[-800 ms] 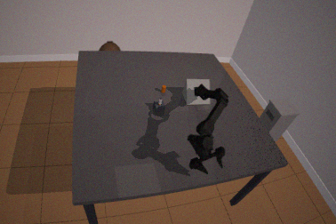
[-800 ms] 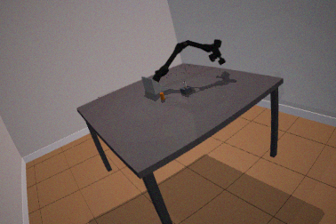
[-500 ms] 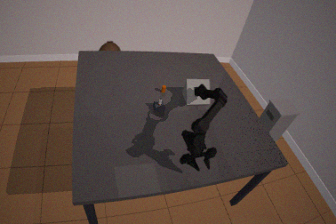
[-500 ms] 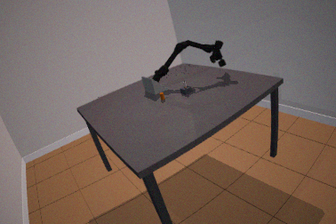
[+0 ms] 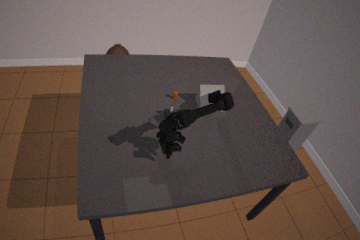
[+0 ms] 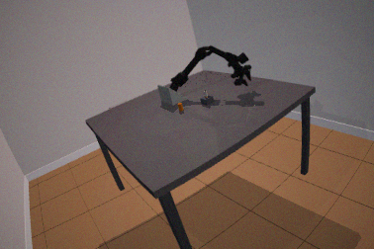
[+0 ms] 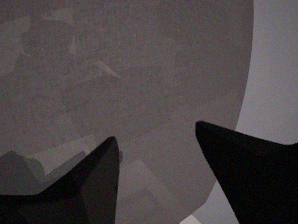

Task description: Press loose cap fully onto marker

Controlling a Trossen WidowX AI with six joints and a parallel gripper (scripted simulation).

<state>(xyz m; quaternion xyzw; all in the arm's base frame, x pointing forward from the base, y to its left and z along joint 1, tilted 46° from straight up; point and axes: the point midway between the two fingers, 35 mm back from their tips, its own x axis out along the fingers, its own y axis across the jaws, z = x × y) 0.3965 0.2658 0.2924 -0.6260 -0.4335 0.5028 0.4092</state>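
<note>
Now: gripper tip 500 mm to the left of the orange cap, 170 mm past it and 20 mm above it.
</note>
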